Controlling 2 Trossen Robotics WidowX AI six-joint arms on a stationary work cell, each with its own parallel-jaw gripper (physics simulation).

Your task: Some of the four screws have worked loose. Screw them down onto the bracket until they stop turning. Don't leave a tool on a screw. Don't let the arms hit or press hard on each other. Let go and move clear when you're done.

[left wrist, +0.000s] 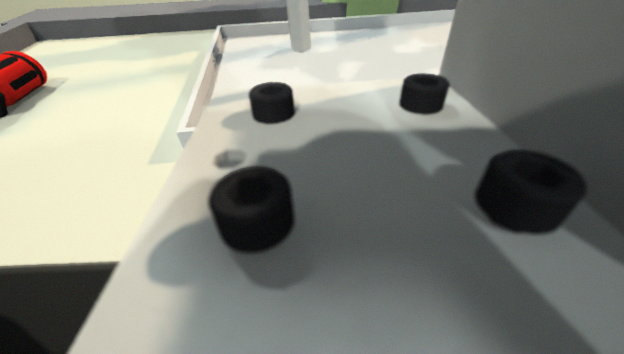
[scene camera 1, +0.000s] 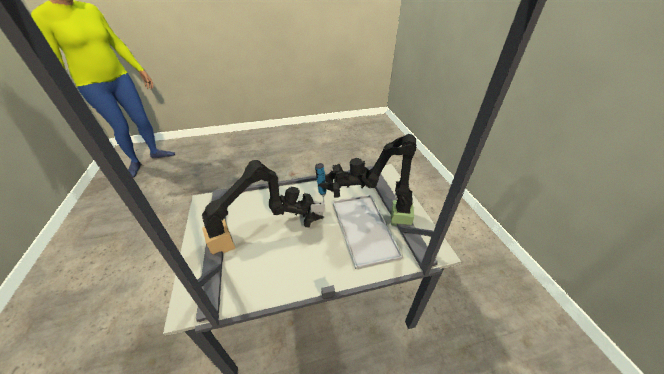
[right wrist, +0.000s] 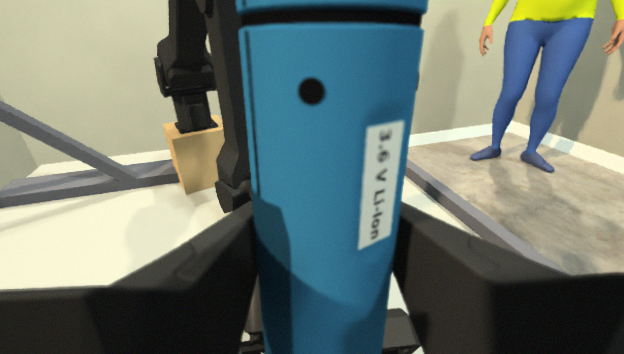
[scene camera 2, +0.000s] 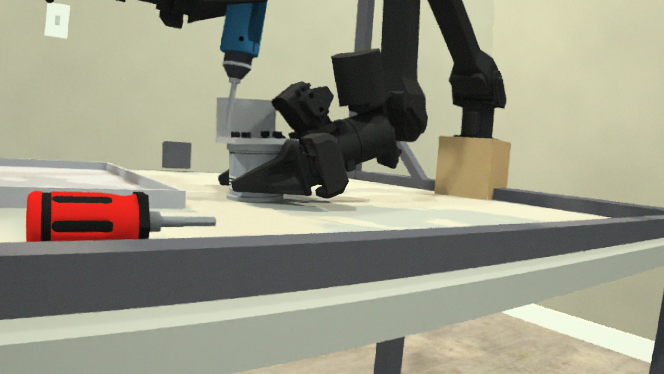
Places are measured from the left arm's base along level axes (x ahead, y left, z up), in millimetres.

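Pixels of known places: left gripper, fingertip midpoint: (scene camera 1: 323, 213) (scene camera 2: 225, 183); right gripper, fingertip midpoint: (scene camera 1: 318, 182) (right wrist: 321, 211) (scene camera 2: 263, 1); left arm's base, link origin: (scene camera 1: 215, 230) (right wrist: 196, 125); right arm's base, link origin: (scene camera 1: 403, 208).
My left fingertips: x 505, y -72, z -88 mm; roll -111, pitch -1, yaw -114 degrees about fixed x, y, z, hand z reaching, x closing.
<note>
For each thing: its top centre in the pictures, then the offset to it from my left fingertips. Level surfaces: height alone.
- blue electric screwdriver, top centre: (scene camera 1: 320, 164) 18 mm left, 4 mm ahead, 298 mm up
- red screwdriver, top centre: (scene camera 2: 128, 193) 177 mm left, 206 mm ahead, 13 mm up
- table, surface height: 16 mm down
- shallow white tray, top centre: (left wrist: 438, 42) (scene camera 2: 40, 168) (scene camera 1: 364, 226) 177 mm right, 134 mm ahead, 0 mm up
The grey bracket (scene camera 1: 317, 207) (scene camera 2: 262, 114) (left wrist: 380, 210) sits on a round grey pedestal (scene camera 2: 245, 165). Four black screws (left wrist: 272, 102) (left wrist: 424, 93) (left wrist: 251, 209) (left wrist: 530, 191) stand in its flat plate; how far each is raised is hard to tell. My left gripper (scene camera 2: 229, 181) is shut on the pedestal, low beside the table top. My right gripper (right wrist: 321, 211) (scene camera 1: 324, 185) is shut on the blue electric screwdriver (scene camera 1: 320, 175) (scene camera 2: 243, 30) (right wrist: 325, 150), held upright. Its bit (scene camera 2: 232, 97) (left wrist: 299, 30) points down, its tip apart from the screws, above the plate's far end in the left wrist view.
A red screwdriver (scene camera 2: 95, 215) (left wrist: 17, 77) lies on the table (scene camera 1: 280, 270) near the edge closest to scene camera 2. A shallow white tray (scene camera 1: 345, 235) (scene camera 2: 165, 198) (left wrist: 200, 92) lies beside the pedestal. Both arms reach in close around the bracket.
</note>
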